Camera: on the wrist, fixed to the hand. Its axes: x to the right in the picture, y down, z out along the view.
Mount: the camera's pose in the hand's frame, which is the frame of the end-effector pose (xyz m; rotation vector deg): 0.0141 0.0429 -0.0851 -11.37 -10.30 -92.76
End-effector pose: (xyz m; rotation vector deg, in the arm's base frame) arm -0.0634 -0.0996 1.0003 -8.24 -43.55 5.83
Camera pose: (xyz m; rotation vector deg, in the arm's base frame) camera 0.0040 -0.0632 0.9418 18.59 -50.07 -86.68
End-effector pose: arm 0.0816 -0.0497 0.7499 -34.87 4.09 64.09
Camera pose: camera 0.0719 -0.0674 0.6557 -29.26 -34.70 -23.47
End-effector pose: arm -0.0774 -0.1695 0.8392 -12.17 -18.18 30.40
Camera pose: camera -0.0559 -0.1358 0.7515 -2.64 -34.32 -62.55
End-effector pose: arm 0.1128 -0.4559 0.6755 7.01 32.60 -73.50
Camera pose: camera 0.1267 -0.4218 0.5865 -44.38 35.16 -156.28
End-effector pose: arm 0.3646 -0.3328 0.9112 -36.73 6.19 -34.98
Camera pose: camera 0.3740 -0.3586 0.8189 -51.61 -34.30 -120.47
